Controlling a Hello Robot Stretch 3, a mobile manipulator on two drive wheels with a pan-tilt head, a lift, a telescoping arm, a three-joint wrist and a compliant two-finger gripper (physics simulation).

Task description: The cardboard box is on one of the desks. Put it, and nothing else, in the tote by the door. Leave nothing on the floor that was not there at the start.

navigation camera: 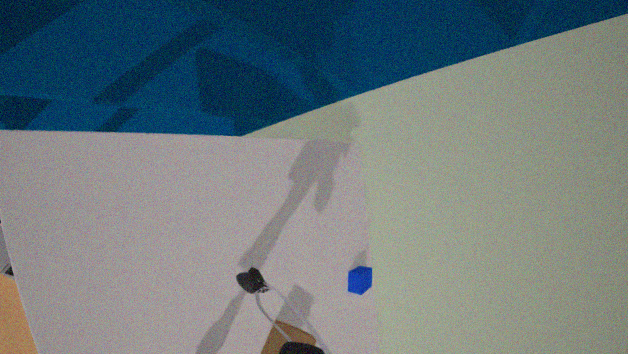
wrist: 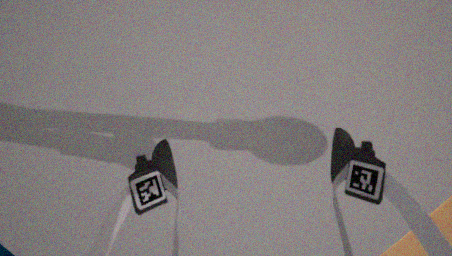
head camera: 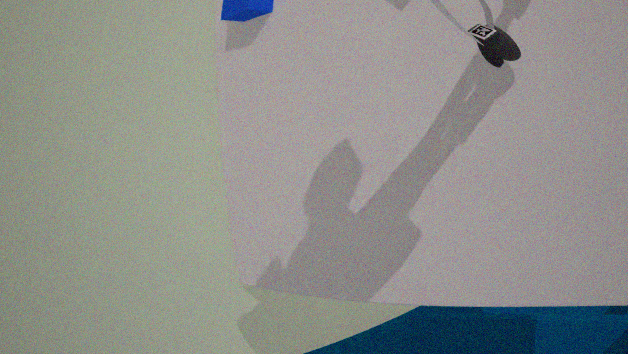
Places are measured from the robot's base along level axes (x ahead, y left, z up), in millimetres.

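Pixels of known places: gripper, fingertip midpoint: point(navigation camera: 222, 320).
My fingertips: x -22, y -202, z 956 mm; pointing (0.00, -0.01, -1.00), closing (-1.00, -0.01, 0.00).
Behind a point stands the place of what it marks.
The brown cardboard box point(navigation camera: 274, 342) @(z 970, x -39, y -320 mm) shows in part at the bottom edge of the navigation view, on the pale desk top point(navigation camera: 150, 210) @(z 950, x 71, y -34 mm) point(head camera: 575, 175) @(z 950, x 98, y -90 mm) point(wrist: 250, 50). The gripper's straps and a dark part cover some of it. My gripper point(wrist: 250, 152) @(z 956, x -22, y -202 mm) is open, with its fingertips wide apart above the desk top and no object between them in the wrist view. One fingertip point(head camera: 500, 46) @(z 987, x 43, y -195 mm) point(navigation camera: 251, 280) @(z 987, x 45, y -197 mm) shows in the head and navigation views, up beyond the box in the latter. The box does not show in the wrist view. The tote does not show in these views.
A blue block point(head camera: 247, 9) @(z 993, x 159, y -585 mm) point(navigation camera: 360, 280) @(z 992, x 143, y -591 mm) sits on the desk top near the pale green wall point(head camera: 100, 175) @(z 1189, x 458, y -594 mm) point(navigation camera: 500, 200) @(z 1365, x 439, y -612 mm). A dark blue surface point(head camera: 450, 335) @(z 534, x 657, y -167 mm) point(navigation camera: 165, 115) @(z 77, x 553, y 42 mm) lies past one desk edge. An orange-tan surface point(navigation camera: 20, 320) @(z 0, x -427, y -81 mm) point(wrist: 432, 235) lies past another edge.
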